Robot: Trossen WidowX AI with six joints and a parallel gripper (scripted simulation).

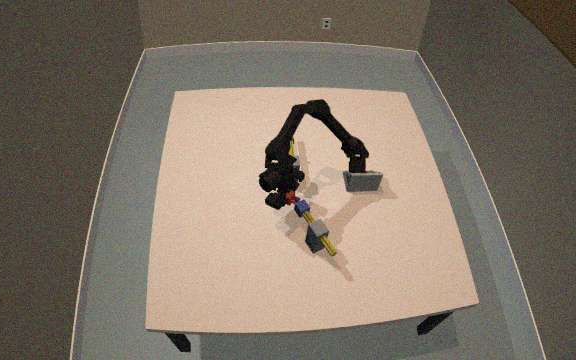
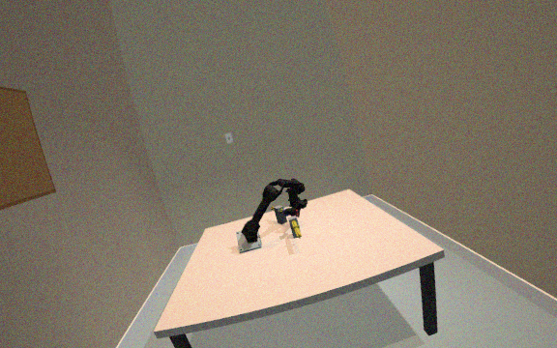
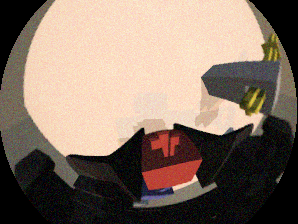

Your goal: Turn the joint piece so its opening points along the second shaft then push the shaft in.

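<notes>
Now: gripper tip 10 mm past the red joint piece, 10 mm to the right of it and 40 mm below it.
</notes>
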